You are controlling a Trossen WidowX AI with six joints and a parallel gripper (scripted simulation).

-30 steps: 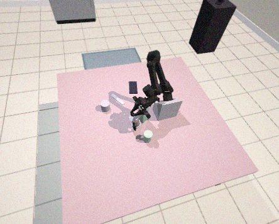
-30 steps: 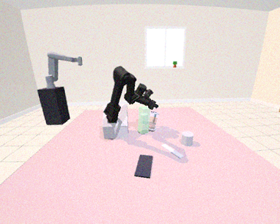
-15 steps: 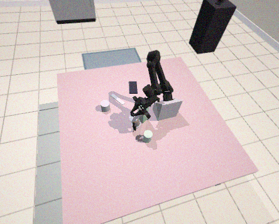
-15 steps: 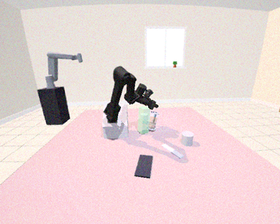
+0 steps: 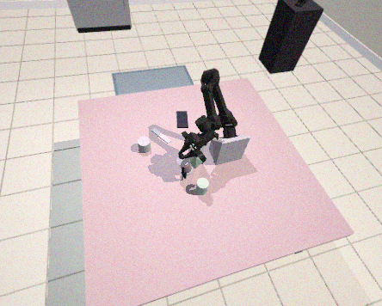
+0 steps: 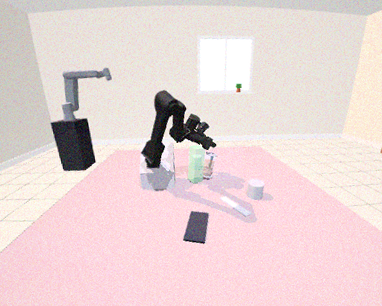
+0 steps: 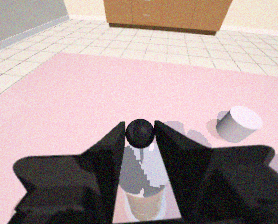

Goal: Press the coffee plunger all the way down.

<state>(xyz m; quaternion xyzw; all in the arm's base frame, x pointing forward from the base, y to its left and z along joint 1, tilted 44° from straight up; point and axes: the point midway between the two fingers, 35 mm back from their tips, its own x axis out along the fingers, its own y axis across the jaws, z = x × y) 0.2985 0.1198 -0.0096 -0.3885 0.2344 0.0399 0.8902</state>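
Now: the coffee press 9 cm below my gripper tip and 3 cm behind it. From my gripper tip the other things lie so: pale green box: 11 cm behind, 9 cm below, 6 cm to the right.
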